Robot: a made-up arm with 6 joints.
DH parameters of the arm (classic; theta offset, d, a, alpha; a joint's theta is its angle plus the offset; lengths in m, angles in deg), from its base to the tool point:
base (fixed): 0 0 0 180
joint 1: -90 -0.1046 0.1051 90
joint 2: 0 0.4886 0.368 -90
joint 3: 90 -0.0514 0.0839 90
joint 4: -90 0.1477 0.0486 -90
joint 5: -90 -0.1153 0.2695 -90
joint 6: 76.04 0 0.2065 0
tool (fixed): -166.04 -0.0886 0 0
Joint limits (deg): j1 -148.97..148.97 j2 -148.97..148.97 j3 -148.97..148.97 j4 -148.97..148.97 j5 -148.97..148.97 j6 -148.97..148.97
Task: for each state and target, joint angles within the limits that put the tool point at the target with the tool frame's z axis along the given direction. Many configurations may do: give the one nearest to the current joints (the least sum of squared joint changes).
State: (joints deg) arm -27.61 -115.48 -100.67 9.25 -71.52 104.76
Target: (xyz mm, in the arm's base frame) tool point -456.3 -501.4 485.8 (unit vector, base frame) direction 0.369 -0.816 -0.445
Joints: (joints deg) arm -50.00 -104.31 -101.57 -9.49 -25.24 126.23
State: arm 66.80 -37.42 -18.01 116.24 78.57 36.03
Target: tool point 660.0 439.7 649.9 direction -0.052 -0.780 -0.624
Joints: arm 74.62 -26.42 -20.21 130.66 47.00 35.74
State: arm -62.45 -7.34 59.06 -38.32 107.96 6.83
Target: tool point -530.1 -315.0 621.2 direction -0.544 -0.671 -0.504
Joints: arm -84.79 -18.05 107.01 7.06 129.26 25.73
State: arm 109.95 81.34 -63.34 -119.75 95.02 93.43
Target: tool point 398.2 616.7 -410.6 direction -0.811 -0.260 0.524
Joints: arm 82.33 47.55 -34.66 -122.31 60.29 105.40
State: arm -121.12 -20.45 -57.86 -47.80 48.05 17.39
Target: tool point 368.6 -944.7 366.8 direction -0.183 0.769 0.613
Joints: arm -130.91 -5.74 -70.98 -5.06 49.55 7.05
